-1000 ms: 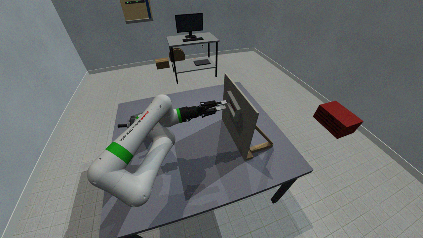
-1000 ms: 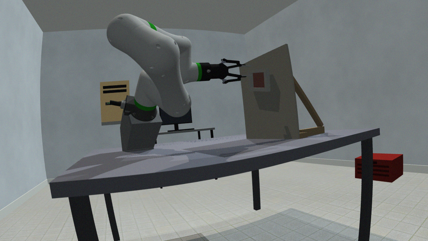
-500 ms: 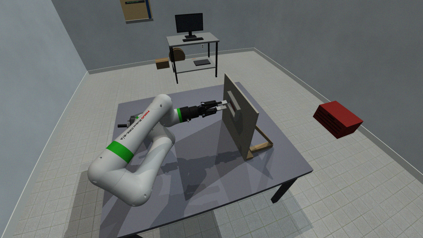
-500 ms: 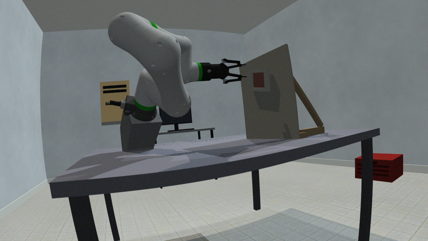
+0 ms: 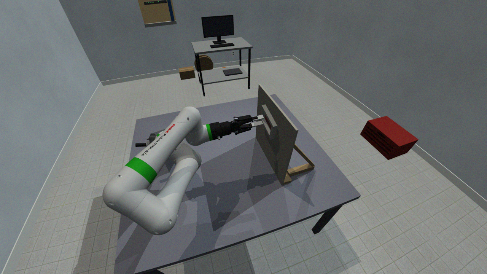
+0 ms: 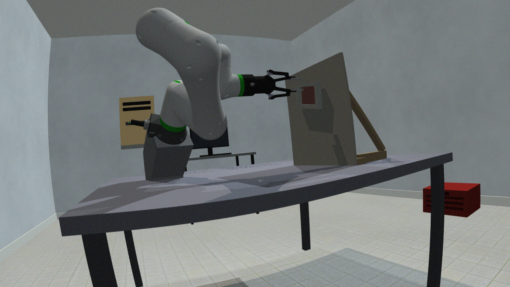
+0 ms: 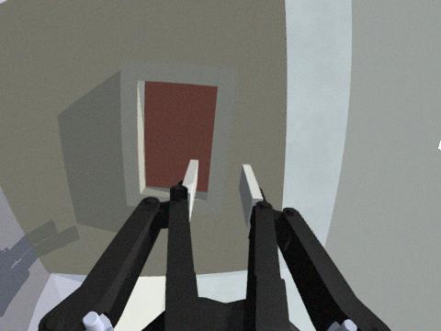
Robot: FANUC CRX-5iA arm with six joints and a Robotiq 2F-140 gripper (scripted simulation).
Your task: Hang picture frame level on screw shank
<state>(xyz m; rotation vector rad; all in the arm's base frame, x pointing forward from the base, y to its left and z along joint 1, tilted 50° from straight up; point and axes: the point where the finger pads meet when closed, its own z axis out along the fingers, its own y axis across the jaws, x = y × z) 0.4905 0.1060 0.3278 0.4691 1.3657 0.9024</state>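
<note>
Right now my hand is 9 cm short of the picture frame, 2 cm to the right of it and 5 cm above it. The rest, counted from my hand: upright tan board 10 cm ahead, 1 cm to the left, 14 cm below.
</note>
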